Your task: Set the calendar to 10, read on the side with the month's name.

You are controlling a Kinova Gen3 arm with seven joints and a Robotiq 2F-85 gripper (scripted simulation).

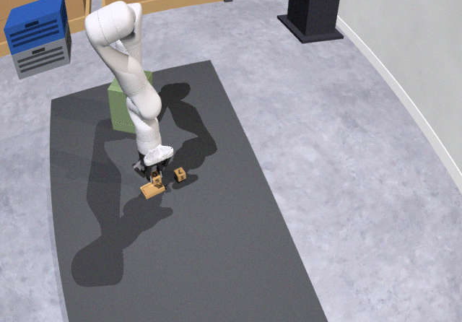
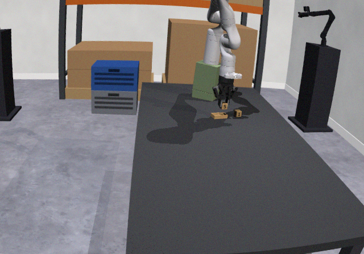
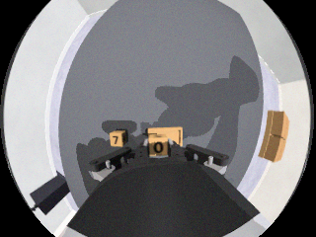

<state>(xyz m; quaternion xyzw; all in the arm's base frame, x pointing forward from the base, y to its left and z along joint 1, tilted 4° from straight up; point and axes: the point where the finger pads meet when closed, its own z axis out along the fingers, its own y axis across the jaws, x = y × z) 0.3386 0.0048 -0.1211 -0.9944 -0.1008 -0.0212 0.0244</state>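
The wooden calendar tray is 7 cm below my hand and 2 cm to the right of it.
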